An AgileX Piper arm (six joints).
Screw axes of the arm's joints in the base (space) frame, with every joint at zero. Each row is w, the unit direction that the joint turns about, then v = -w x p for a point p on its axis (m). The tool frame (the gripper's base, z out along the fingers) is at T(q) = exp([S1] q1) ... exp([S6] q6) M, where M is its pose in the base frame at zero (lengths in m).
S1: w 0 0 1 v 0 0 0
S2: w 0 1 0 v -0.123 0 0
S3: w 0 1 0 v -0.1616 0 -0.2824
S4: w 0.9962 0 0.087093 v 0 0.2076 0
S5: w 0 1 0 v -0.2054 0 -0.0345
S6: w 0.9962 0 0.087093 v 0 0.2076 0
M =
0.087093 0 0.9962 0.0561
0 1 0 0
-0.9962 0 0.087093 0.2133
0 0 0 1
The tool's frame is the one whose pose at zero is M.
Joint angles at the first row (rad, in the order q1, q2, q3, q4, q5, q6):
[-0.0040 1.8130 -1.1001 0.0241 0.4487 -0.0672]
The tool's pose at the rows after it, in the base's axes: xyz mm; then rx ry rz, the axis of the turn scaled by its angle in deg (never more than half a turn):
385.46 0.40 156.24 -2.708 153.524 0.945
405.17 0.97 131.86 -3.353 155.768 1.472
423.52 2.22 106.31 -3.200 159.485 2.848
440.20 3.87 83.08 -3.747 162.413 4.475
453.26 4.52 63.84 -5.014 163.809 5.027
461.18 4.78 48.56 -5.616 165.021 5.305
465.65 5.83 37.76 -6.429 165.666 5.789
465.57 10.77 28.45 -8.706 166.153 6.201
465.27 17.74 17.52 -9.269 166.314 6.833
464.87 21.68 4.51 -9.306 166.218 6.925
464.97 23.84 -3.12 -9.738 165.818 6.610
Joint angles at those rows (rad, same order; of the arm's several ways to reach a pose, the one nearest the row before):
[-0.0040 1.9236 -1.1733 0.0493 0.4468 -0.0787]
[-0.0040 2.0354 -1.2546 0.0648 0.4564 -0.0991]
[-0.0040 2.1512 -1.3550 0.0886 0.5072 -0.1138]
[-0.0040 2.2573 -1.4576 0.1173 0.5574 -0.1403]
[-0.0040 2.3415 -1.5401 0.1270 0.5821 -0.1617]
[-0.0040 2.4029 -1.5980 0.1291 0.6009 -0.1693]
[-0.0029 2.4431 -1.6334 0.1381 0.6091 -0.1843]
[0.0067 2.4667 -1.6401 0.1484 0.6040 -0.2106]
[0.0208 2.4926 -1.6433 0.1614 0.5851 -0.2153]
[0.0294 2.5227 -1.6451 0.1679 0.5548 -0.2153]
[0.0348 2.5407 -1.6463 0.1666 0.5308 -0.2165]

